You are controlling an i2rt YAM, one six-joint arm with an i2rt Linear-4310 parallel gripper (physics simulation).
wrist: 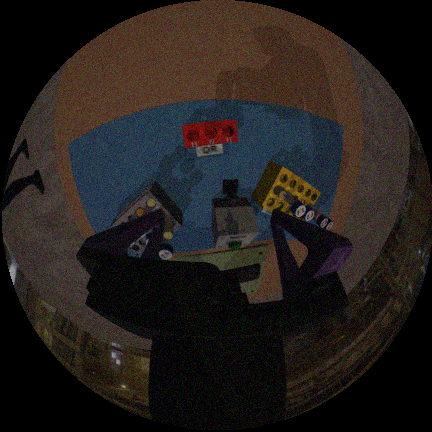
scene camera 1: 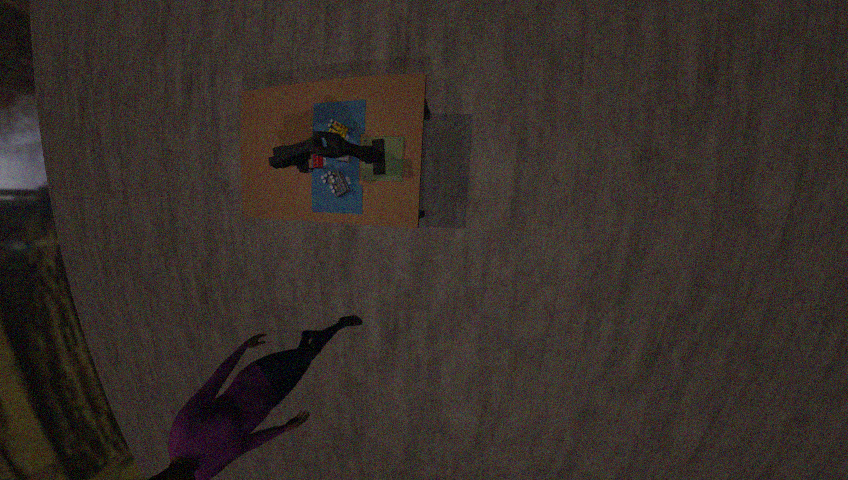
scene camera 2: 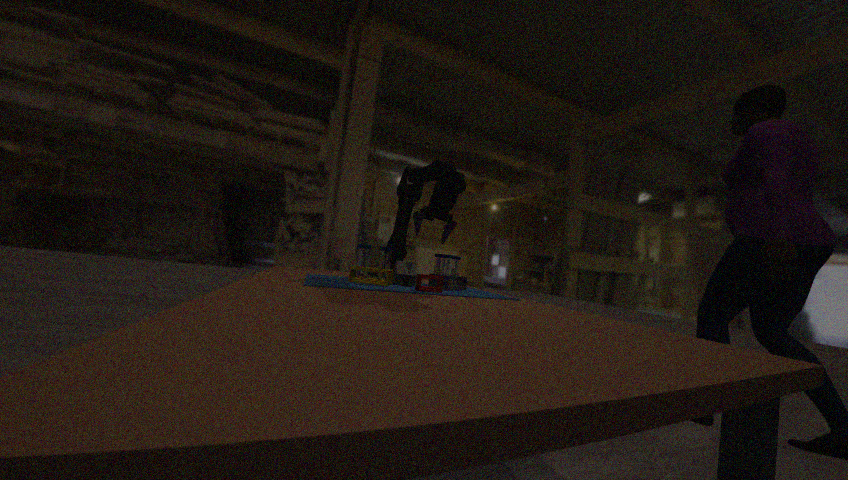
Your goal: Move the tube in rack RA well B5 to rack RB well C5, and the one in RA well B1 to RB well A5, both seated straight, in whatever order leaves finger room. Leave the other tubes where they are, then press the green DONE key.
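Frame: origin at the arm's base, x back, y right, z up, level; metres.
Seen in the pictures: gripper, between the fingertips: (wrist: 217, 214) (scene camera 1: 312, 159) (scene camera 2: 429, 239); arm's base, origin of its link: (wrist: 226, 276) (scene camera 1: 379, 157).
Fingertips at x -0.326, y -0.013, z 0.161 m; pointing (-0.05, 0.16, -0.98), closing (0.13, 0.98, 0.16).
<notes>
Pixels of each thing's top centre, then the offset from my fingertips to it. "*": a spot on its surface instead. Level surfaces: height alone.
- green key, a spot on its surface: (wrist: 235, 245) * dx +0.136, dy +0.033, dz -0.095 m
- grey box, centre of its top: (wrist: 237, 241) (scene camera 2: 405, 261) (scene camera 1: 338, 153) dx +0.115, dy +0.035, dz -0.082 m
- red rack, centre of its top: (wrist: 210, 132) (scene camera 2: 430, 275) (scene camera 1: 315, 160) dx -0.063, dy +0.017, dz -0.116 m
- blue mat, height of its surface: dz -0.166 m
- table, height of its surface: dz -0.169 m
My gripper (scene camera 2: 431, 234) (wrist: 217, 214) is open and empty, raised above the mat. In the wrist view its fingers partly cover two racks. The yellow rack (scene camera 1: 338, 127) (scene camera 2: 371, 275) (wrist: 269, 182) is by the right finger and holds several blue-capped tubes (wrist: 300, 210). The grey rack (scene camera 1: 339, 185) (wrist: 167, 204) is by the left finger and holds several tubes, some with pale caps (wrist: 151, 202). Rack names and wells are too small or dark to read. The green key (wrist: 235, 245) shows at the near end of a grey box (wrist: 232, 217), between the racks.
A red rack (scene camera 1: 317, 160) (scene camera 2: 429, 282) (wrist: 210, 132) with three holes and a "QR" label lies on the blue mat (scene camera 1: 339, 205) (wrist: 280, 135). A pale green plate (scene camera 1: 393, 172) is under the arm's base. A person in purple (scene camera 1: 208, 422) (scene camera 2: 779, 172) stands off the table (scene camera 1: 273, 196).
</notes>
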